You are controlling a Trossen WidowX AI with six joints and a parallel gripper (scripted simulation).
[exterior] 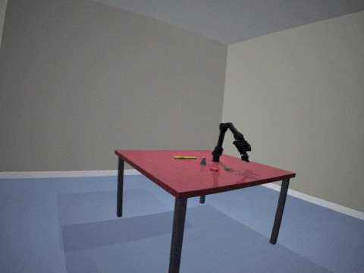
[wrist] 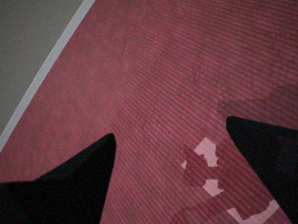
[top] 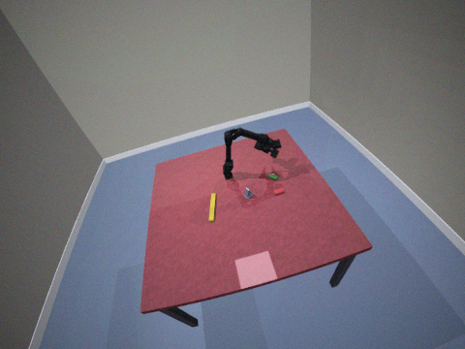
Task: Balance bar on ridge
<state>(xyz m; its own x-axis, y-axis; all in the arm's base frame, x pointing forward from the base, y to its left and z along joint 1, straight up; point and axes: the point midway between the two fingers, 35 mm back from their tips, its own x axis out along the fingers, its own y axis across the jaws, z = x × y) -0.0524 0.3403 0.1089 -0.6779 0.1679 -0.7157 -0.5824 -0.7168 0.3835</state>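
Now: gripper tip 51 cm to the left of the yellow bar, 34 cm short of it and 8 cm above it. Round my gripper tip: red block: 37 cm ahead, 8 cm below, 4 cm to the right; green block: 23 cm ahead, 8 cm below, 3 cm to the right.
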